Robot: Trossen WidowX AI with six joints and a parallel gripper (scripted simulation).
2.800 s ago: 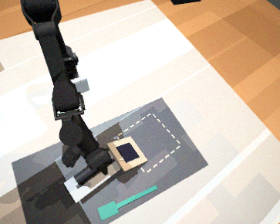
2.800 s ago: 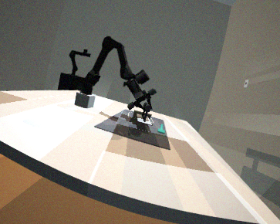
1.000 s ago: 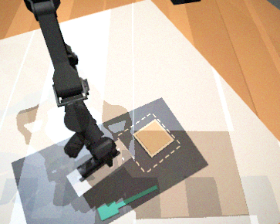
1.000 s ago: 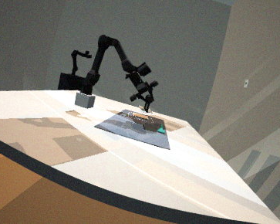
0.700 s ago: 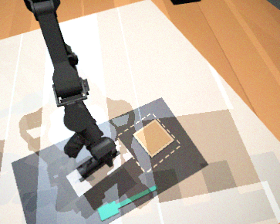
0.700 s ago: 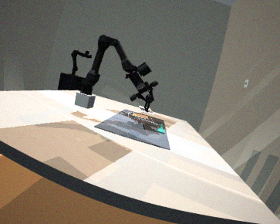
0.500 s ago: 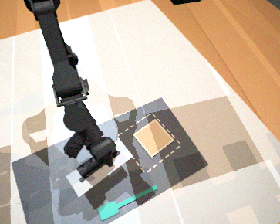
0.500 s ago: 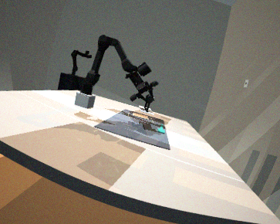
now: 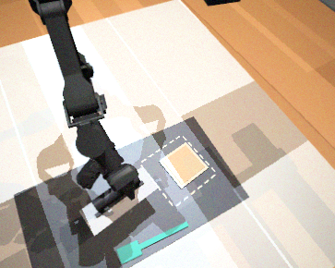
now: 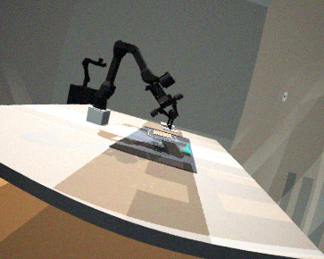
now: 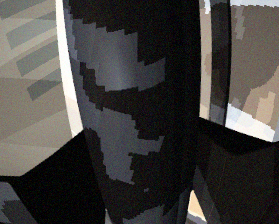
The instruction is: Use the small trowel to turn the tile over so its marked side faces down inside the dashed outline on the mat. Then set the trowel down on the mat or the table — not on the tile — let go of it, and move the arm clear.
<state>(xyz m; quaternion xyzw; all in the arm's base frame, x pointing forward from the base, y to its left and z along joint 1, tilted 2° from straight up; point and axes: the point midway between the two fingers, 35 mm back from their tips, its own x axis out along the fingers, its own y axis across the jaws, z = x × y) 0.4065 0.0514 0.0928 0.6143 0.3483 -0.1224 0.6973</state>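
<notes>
My gripper tip is now 160 mm above the mat, 40 mm past it and 10 mm to the right of it. Round my gripper tip: trowel: 140 mm below, 100 mm ahead, 10 mm to the left; tile: 190 mm to the left, 140 mm below, 90 mm behind.
</notes>
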